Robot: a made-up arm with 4 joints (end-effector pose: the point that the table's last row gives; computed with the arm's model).
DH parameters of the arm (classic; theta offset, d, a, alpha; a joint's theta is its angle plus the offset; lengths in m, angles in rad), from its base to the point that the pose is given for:
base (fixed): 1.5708 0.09 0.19 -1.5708
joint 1: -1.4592 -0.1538 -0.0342 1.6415
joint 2: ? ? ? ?
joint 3: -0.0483 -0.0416 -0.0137 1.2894
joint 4: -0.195 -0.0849 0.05 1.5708
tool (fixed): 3.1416 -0.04 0 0
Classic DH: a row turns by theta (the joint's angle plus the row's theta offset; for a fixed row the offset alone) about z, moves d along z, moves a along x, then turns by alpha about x.
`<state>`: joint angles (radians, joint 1 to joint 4).
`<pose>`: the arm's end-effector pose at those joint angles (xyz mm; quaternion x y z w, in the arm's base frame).
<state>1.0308 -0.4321 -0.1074 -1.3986</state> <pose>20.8 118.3 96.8 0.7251 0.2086 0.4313 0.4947</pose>
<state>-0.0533 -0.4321 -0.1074 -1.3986</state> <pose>20.8 150.5 29.8 0.8764 -0.0438 0.4771 0.0498</pose>
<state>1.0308 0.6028 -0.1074 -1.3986</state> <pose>110.9 27.7 48.4 0.4654 0.3903 0.7528 0.2538</pose>
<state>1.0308 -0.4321 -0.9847 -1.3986</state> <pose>-15.9 151.1 60.5 0.4018 0.0781 0.5565 0.7231</pose>
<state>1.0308 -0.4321 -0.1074 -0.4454</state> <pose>29.9 170.3 122.6 0.8421 -0.0416 0.0506 0.5353</pose>
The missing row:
joint 2: 1.3691 -0.0534 0.057 1.7289
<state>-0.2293 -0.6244 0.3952 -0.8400</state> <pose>53.5 140.7 55.9 -0.9673 -0.0830 -0.0640 0.2308</pose>
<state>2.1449 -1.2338 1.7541 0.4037</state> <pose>141.7 107.5 110.7 0.5242 -0.2977 -0.7928 0.0902</pose>
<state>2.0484 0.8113 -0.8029 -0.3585</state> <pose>57.9 40.7 165.6 0.4185 0.3272 0.6010 0.5971</pose>
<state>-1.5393 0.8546 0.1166 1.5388</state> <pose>146.4 219.1 43.3 -0.7097 -0.3035 0.1932 0.6057</pose>
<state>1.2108 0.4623 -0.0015 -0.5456</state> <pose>63.5 66.5 100.8 0.7331 0.2898 0.3845 0.4803</pose>
